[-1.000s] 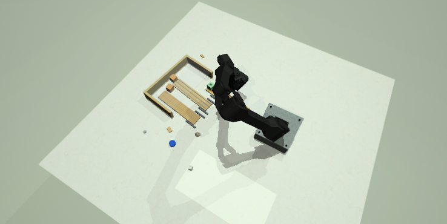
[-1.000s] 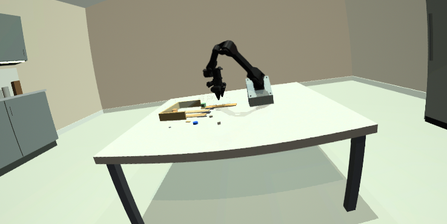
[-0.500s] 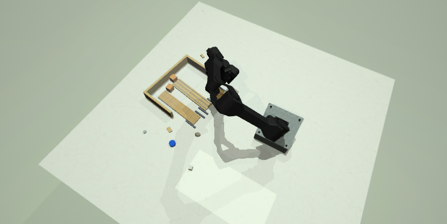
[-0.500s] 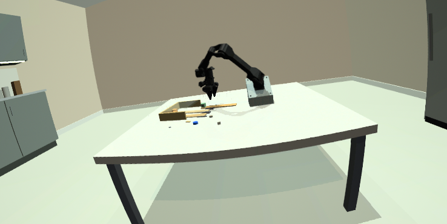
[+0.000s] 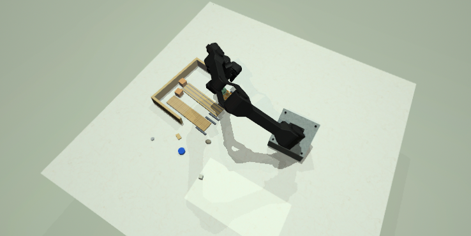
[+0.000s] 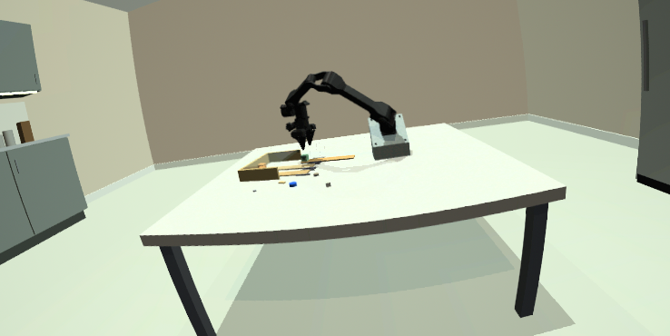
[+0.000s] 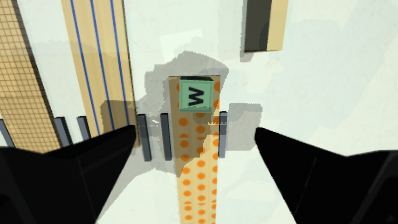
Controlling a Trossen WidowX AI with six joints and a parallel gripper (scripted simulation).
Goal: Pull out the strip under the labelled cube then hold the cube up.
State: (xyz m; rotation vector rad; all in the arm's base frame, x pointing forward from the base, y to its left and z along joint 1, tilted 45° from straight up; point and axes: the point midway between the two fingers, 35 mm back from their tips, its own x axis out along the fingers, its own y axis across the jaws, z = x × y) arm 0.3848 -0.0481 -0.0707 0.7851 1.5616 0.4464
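Now: the labelled cube 50 mm below my gripper tip and 20 mm ahead of it. Also, from my gripper tip: blue disc (360 mm to the left, 60 mm below, 20 mm ahead).
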